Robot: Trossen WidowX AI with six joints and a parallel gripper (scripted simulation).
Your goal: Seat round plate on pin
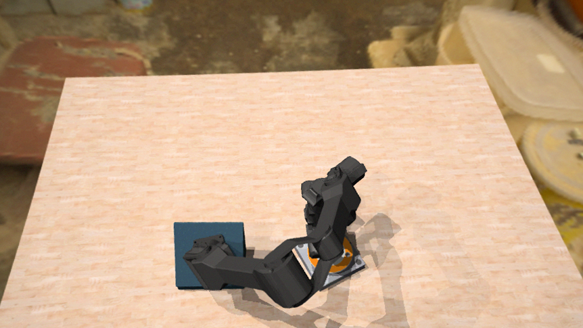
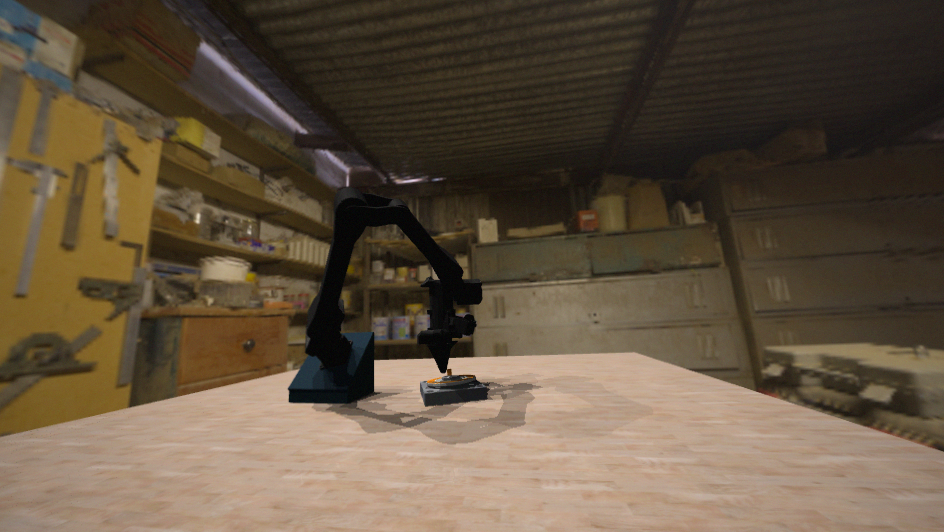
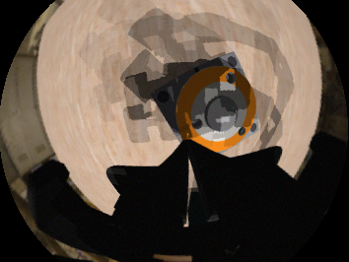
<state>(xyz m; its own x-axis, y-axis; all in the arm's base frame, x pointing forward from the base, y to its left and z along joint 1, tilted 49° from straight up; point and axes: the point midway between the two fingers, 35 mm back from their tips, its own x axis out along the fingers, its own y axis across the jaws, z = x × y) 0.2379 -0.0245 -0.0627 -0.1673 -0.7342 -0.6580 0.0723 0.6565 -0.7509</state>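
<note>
The plate is 2 cm to the right of my gripper tip and 2 cm ahead of it. Also, from my gripper tip: base 5 cm to the right, 2 cm below, 2 cm ahead.
</note>
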